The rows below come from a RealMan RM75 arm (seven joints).
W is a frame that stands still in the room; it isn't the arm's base.
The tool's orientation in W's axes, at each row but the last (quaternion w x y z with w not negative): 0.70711 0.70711 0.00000 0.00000; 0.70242 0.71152 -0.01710 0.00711; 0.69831 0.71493 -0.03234 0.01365; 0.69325 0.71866 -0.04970 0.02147
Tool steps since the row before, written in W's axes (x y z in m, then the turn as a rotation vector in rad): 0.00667 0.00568 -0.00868 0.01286 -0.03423 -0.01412; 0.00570 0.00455 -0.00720 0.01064 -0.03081 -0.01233; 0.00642 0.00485 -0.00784 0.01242 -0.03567 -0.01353; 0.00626 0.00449 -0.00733 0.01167 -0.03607 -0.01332
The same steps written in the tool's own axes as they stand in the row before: 0.00667 -0.00868 -0.00568 0.01286 -0.01412 0.03423; 0.00539 -0.00745 -0.00453 0.01065 -0.01230 0.03082; 0.00577 -0.00835 -0.00482 0.01248 -0.01350 0.03566; 0.00530 -0.00807 -0.00444 0.01178 -0.01320 0.03608
